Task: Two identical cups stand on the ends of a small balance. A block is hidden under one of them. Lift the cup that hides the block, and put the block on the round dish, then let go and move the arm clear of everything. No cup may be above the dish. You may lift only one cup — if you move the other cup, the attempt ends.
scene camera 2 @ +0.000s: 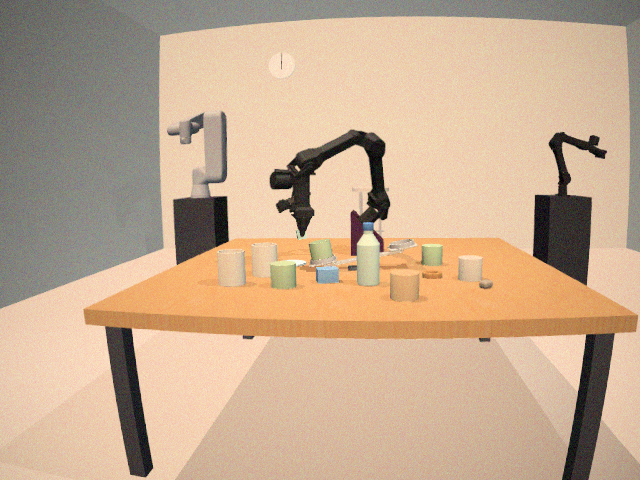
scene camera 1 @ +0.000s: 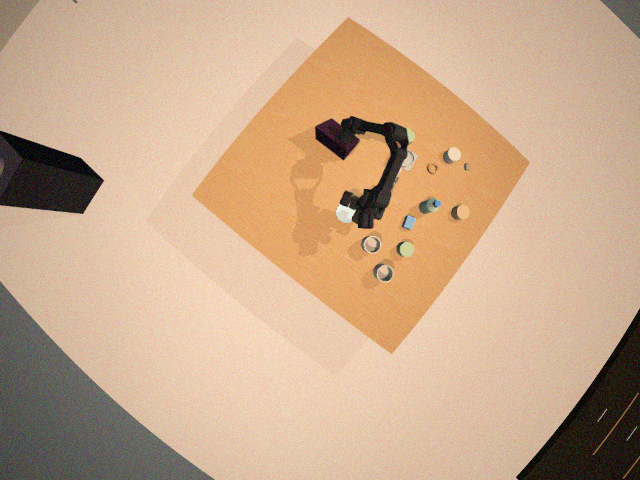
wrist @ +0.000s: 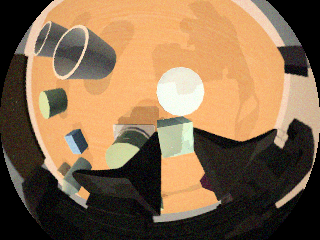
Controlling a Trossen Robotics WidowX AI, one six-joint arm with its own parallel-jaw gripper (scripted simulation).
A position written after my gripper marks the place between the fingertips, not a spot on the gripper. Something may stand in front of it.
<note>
My gripper (scene camera 2: pixel 301 235) holds a pale green block (wrist: pixel 176 134). Also in view: a bottle (scene camera 2: pixel 368 247) and a white dish (wrist: pixel 180 91).
My gripper is seen too in the wrist view (wrist: pixel 173 132). Scene camera 1 does not show the pale green block, which is hidden by my gripper.
</note>
